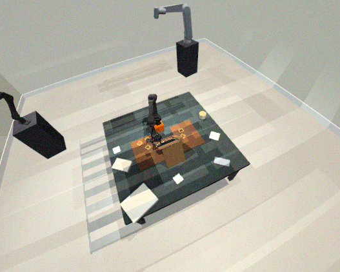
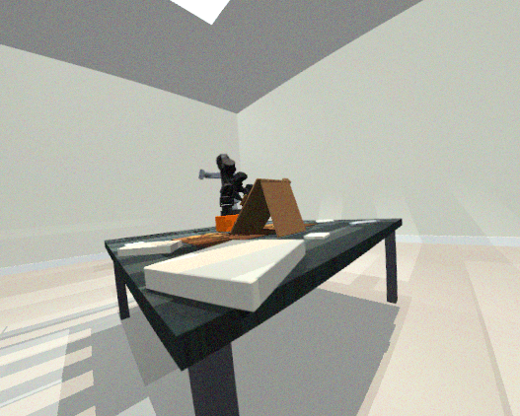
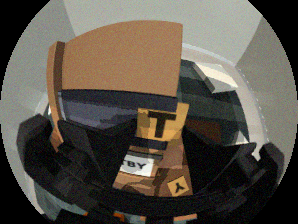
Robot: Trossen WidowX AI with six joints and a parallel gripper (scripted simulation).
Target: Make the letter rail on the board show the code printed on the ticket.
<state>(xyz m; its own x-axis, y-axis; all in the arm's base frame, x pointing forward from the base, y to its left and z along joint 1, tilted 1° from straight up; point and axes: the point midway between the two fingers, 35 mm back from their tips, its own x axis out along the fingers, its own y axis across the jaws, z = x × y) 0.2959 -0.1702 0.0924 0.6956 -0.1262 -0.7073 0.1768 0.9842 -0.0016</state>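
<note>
My gripper tip is 60 mm past the white ticket, 50 mm to the right of it and 70 mm above it. Round my gripper tip: yellow letter tile (50 mm behind, 330 mm to the left, 160 mm below); then flat white slab (120 mm behind, 400 mm to the right, 160 mm below); then mat (120 mm behind, 140 mm to the left, 170 mm below).
</note>
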